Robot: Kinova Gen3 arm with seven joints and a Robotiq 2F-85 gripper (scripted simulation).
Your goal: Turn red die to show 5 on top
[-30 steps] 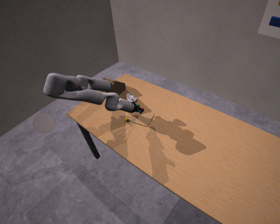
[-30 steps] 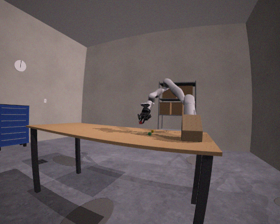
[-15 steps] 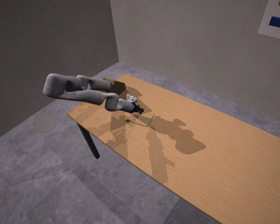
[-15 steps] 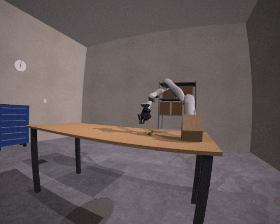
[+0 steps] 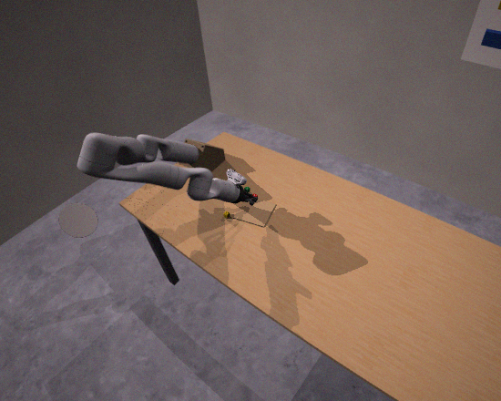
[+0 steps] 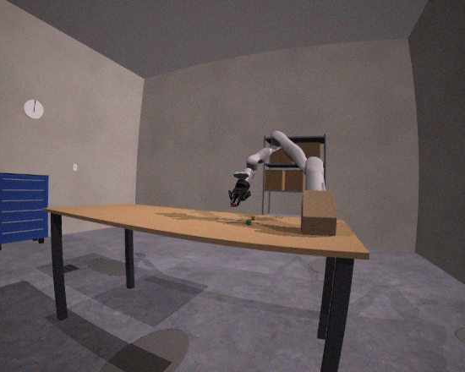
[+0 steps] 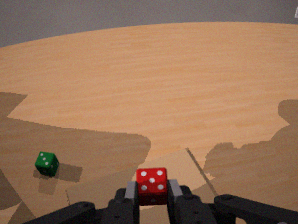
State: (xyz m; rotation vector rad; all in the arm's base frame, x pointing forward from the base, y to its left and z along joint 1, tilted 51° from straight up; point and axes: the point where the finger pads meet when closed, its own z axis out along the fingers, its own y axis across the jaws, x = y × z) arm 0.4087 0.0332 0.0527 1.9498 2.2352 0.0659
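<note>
Now: the tan mat 9 cm below my hand and 2 cm to the left of it. From my hand the other things lie so: yellow die: 8 cm to the right, 8 cm below, 7 cm behind; red die: 2 cm to the left, 1 cm below; green die: 11 cm behind, 9 cm to the left, 8 cm below.
</note>
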